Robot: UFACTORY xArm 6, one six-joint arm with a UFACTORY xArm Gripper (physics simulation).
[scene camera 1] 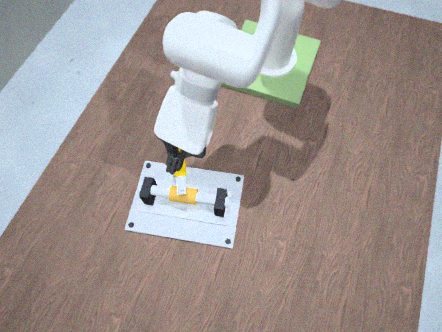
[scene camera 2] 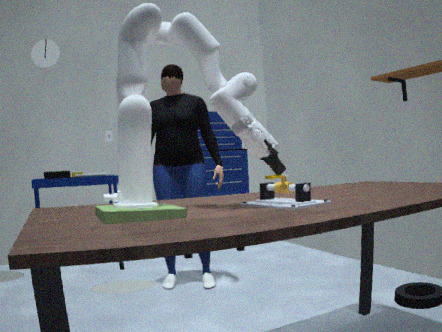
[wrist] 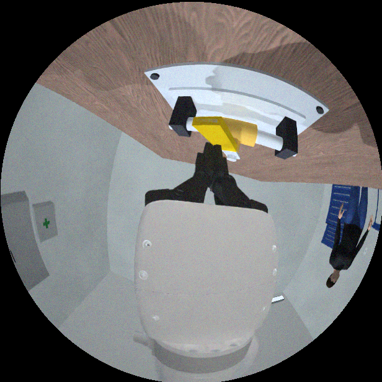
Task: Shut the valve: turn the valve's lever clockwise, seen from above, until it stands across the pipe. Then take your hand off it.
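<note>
The valve's yellow-handled lever (scene camera 1: 181, 168) (scene camera 2: 274, 176) (wrist: 216, 133) points from the orange valve body (scene camera 1: 187, 196) (wrist: 245, 132) toward the robot base's side. It stands nearly across the white pipe (scene camera 1: 206, 197) (wrist: 270, 139), tilted slightly toward the pipe's left end in scene camera 1. My gripper (scene camera 1: 172, 169) (scene camera 2: 281, 173) (wrist: 209, 152) is shut with nothing between its fingers. Its fingertips are at the left side of the handle in scene camera 1 and look close against it; whether they touch is hard to tell.
Two black brackets (scene camera 1: 148, 191) (scene camera 1: 220, 202) hold the pipe on a light base plate (scene camera 1: 175, 232) (wrist: 225, 75) with dark corner bolts. The arm stands on a green block (scene camera 1: 309, 55) (scene camera 2: 140, 214) on the wooden table. A person (scene camera 2: 180, 130) stands behind the table.
</note>
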